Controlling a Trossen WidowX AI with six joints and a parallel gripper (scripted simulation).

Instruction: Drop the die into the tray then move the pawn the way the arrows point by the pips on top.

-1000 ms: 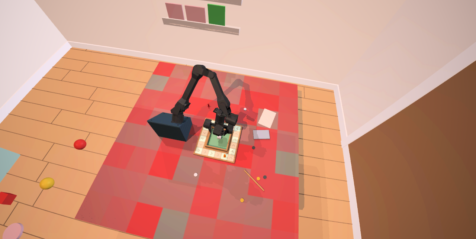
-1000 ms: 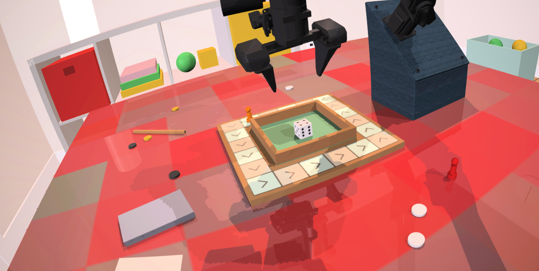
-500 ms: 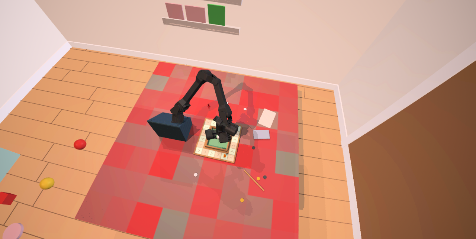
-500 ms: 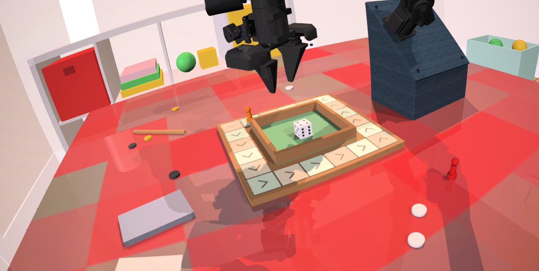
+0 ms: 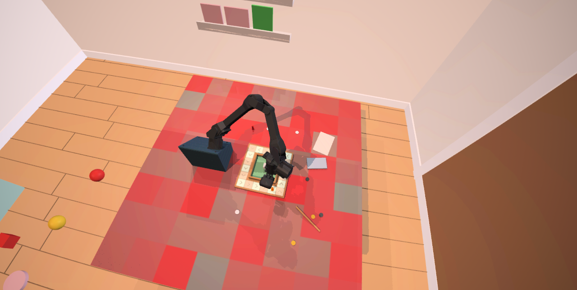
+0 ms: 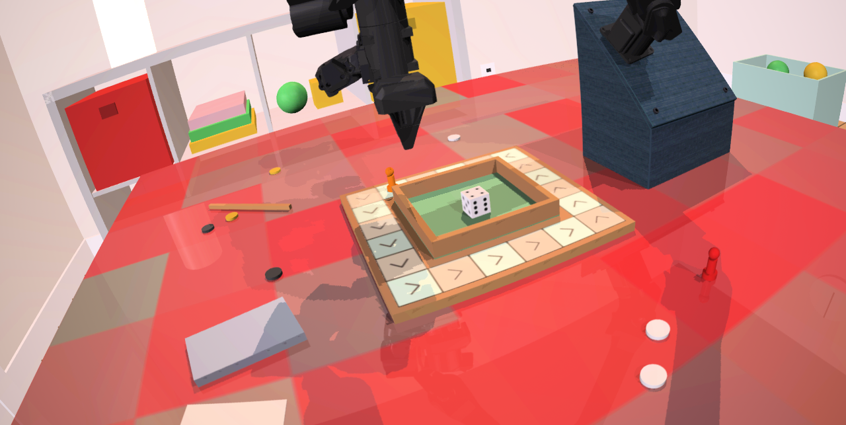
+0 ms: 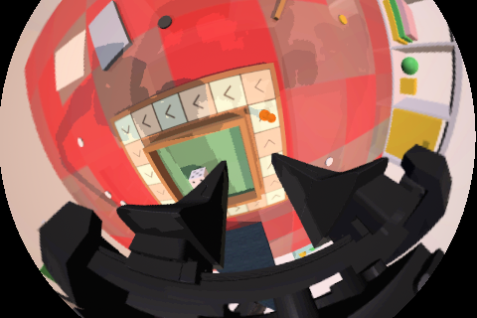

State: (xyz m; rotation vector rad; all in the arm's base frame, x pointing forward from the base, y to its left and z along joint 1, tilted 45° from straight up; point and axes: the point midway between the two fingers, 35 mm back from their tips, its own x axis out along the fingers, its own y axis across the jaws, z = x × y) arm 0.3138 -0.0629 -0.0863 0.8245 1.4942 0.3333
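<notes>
My gripper tip is now 60 mm above the orange pawn, 50 mm to the left of it and 10 mm short of it. Also, from my gripper tip: white die: 90 mm to the left, 70 mm below, 40 mm behind; then green dice tray: 80 mm below, 70 mm to the left, 40 mm behind; then wooden stick: 210 mm ahead, 190 mm to the right, 90 mm below.
</notes>
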